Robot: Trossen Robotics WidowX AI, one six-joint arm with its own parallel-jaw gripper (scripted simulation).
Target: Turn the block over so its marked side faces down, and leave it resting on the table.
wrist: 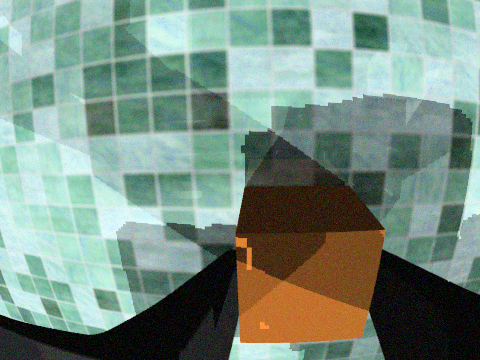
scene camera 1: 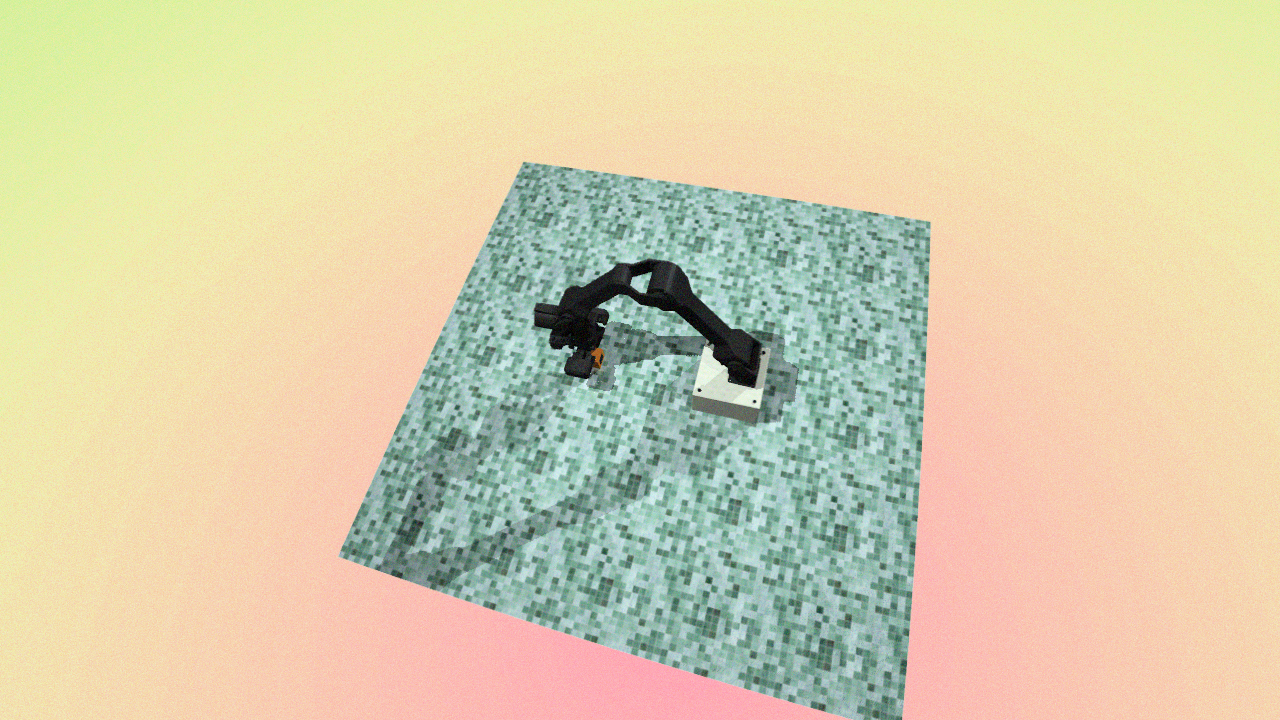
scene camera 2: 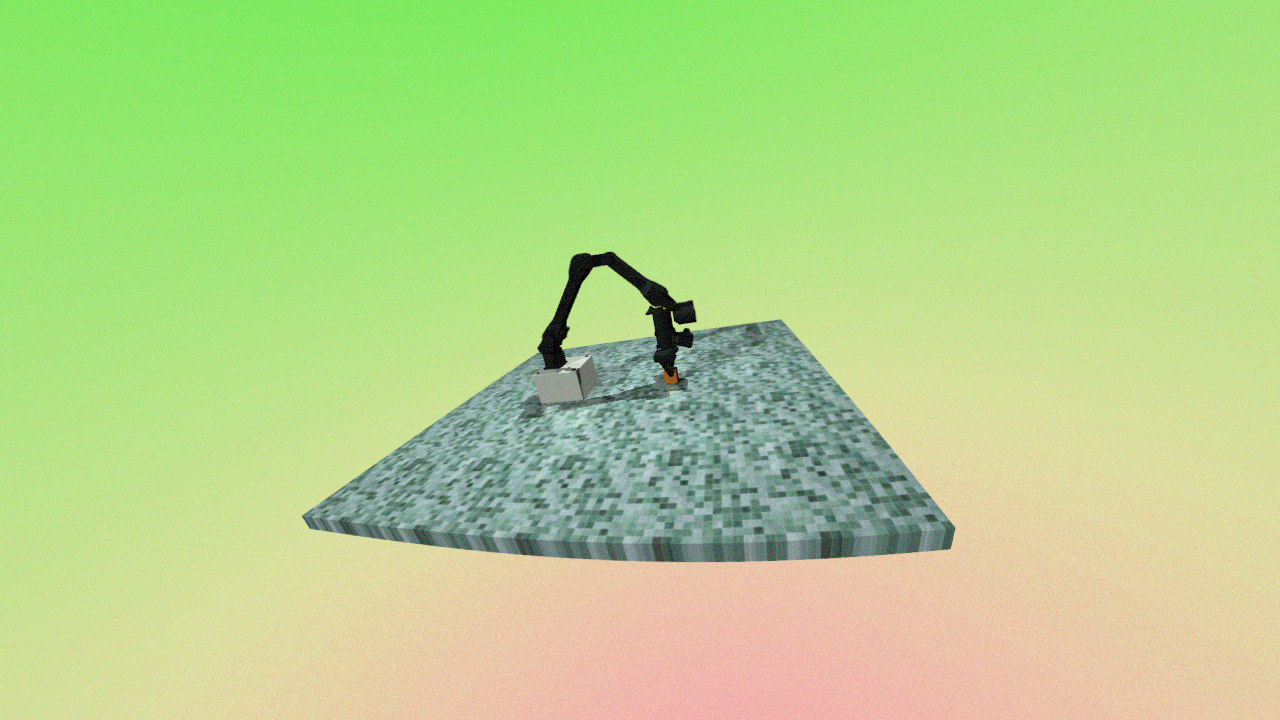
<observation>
My gripper (scene camera 1: pixel 593 356) holds a block (wrist: pixel 307 258).
My gripper shows as well in the wrist view (wrist: pixel 303 261) and in scene camera 2 (scene camera 2: pixel 671 373).
</observation>
